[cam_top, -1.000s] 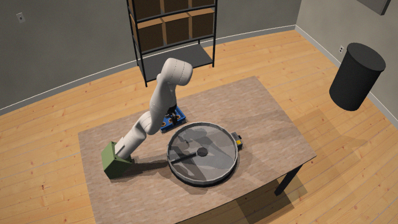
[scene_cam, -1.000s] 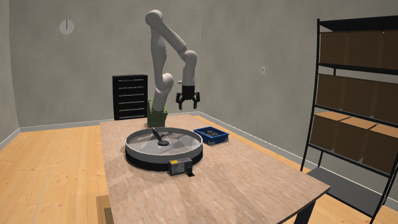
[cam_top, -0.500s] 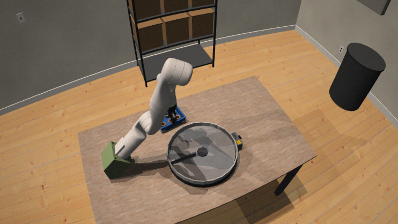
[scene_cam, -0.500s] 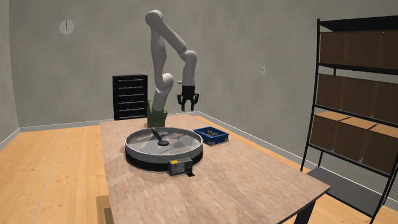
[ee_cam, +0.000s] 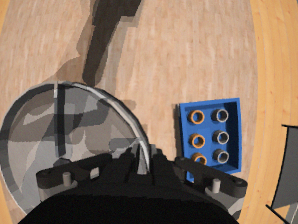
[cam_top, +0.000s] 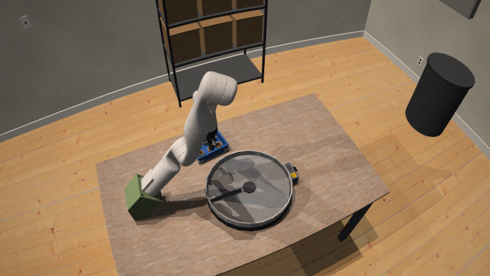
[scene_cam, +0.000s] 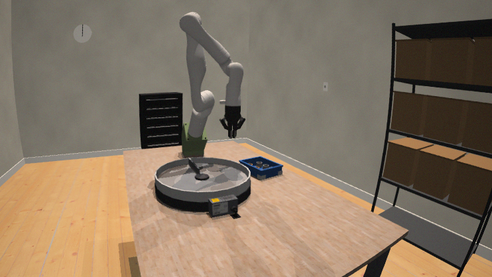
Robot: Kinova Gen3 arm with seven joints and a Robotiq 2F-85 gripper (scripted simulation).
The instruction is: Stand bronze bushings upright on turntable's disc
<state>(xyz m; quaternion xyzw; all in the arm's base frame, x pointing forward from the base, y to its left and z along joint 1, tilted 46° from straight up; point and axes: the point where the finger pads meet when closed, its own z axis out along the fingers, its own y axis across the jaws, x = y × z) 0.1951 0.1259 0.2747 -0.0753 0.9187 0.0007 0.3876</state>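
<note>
Right now the blue crate is 190 mm below my hand, 160 mm to the left of it and 10 mm behind it. Also, from my hand: turntable 170 mm to the right, 160 mm below, 160 mm ahead; grey turntable disc 170 mm to the right, 160 mm below, 150 mm ahead.
</note>
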